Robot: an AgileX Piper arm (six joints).
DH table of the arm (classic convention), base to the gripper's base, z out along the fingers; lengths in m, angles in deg. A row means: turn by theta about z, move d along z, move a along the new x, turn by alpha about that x. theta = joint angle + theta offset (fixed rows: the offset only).
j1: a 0; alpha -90; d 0.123; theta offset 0
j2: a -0.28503; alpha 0; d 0; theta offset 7.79
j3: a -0.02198; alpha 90; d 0; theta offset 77.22
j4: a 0; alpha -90; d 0.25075; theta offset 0
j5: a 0; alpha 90; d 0; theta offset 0
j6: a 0; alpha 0; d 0.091; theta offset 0
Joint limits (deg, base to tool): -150..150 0..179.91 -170..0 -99.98..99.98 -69.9..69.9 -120..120
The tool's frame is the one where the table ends.
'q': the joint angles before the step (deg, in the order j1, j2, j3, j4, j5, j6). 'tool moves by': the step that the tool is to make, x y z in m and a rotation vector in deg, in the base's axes. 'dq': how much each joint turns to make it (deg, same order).
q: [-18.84 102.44 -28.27 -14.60 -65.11 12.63]
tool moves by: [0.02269 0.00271 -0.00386 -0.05 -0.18 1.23]
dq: [2.00 3.53 -4.78 0.72 1.09 -0.01]
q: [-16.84 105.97 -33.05 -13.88 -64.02 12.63]
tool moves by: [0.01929 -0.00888 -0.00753 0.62 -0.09 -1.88]
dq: [-0.02 4.05 -4.64 1.95 0.70 0.02]
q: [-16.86 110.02 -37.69 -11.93 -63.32 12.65]
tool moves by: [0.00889 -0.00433 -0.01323 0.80 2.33 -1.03]
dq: [0.00 3.11 -2.18 0.99 1.57 0.00]
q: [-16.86 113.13 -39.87 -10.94 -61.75 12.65]
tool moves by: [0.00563 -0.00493 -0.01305 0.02 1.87 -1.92]
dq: [0.00 2.85 -1.52 2.20 0.67 -1.23]
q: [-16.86 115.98 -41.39 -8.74 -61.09 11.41]
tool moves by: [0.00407 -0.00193 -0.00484 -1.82 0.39 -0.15]
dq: [0.00 1.43 -1.06 0.52 -0.25 -2.11]
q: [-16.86 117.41 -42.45 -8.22 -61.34 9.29]
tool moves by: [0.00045 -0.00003 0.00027 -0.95 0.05 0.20]
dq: [0.00 0.02 -0.11 -0.06 -0.03 -0.93]
